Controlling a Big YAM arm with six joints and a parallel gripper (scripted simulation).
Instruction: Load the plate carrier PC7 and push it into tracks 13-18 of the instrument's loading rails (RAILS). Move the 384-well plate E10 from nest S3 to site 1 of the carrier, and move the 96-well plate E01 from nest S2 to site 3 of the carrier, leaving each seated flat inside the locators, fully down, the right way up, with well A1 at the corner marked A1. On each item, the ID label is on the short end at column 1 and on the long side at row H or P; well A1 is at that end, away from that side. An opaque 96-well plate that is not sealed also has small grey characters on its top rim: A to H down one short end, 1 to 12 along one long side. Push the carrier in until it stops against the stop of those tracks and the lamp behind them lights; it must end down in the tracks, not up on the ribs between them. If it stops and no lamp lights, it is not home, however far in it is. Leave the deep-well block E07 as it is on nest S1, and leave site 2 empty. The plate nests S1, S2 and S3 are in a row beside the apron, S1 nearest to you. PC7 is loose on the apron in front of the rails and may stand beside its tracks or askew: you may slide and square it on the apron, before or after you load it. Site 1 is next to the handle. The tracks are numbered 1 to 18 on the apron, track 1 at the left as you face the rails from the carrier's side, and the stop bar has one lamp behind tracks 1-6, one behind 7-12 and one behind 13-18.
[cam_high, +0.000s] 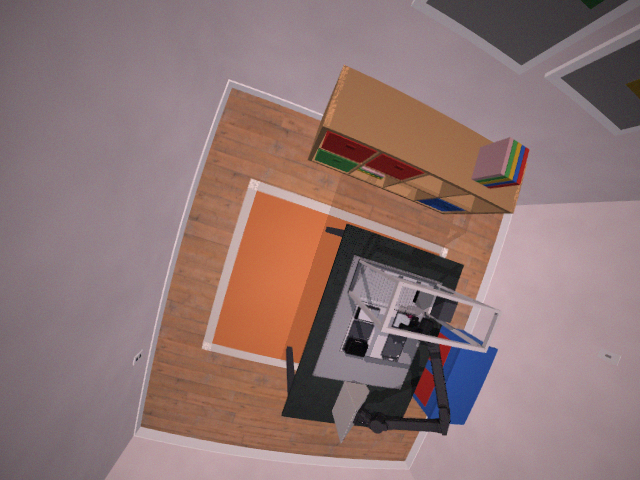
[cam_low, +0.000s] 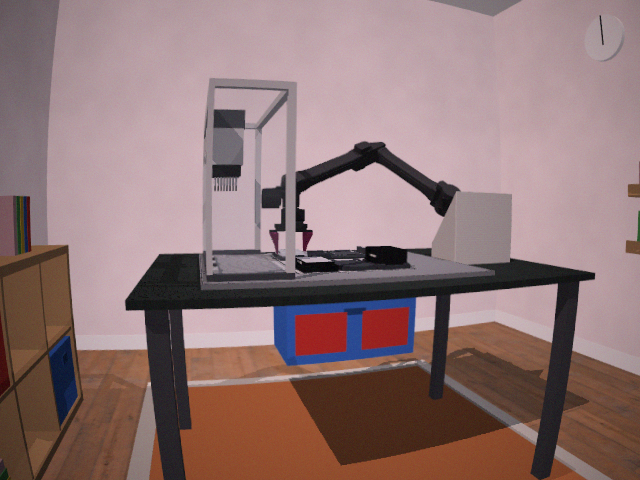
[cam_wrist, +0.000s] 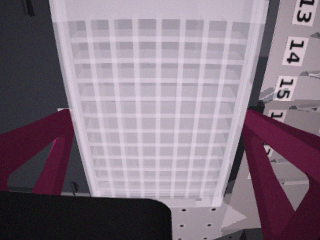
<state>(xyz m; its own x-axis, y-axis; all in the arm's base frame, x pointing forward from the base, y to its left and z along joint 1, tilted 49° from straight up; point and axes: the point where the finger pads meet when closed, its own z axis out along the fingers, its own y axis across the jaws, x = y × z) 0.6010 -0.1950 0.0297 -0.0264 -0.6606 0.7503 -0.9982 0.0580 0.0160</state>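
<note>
My hand is 1 cm above the white 96-well plate E01. Round my hand: 384-well plate E10: 26 cm to the left; plate carrier PC7: 10 cm behind, 1 cm below; dark nest: 26 cm to the left, 2 cm below.
</note>
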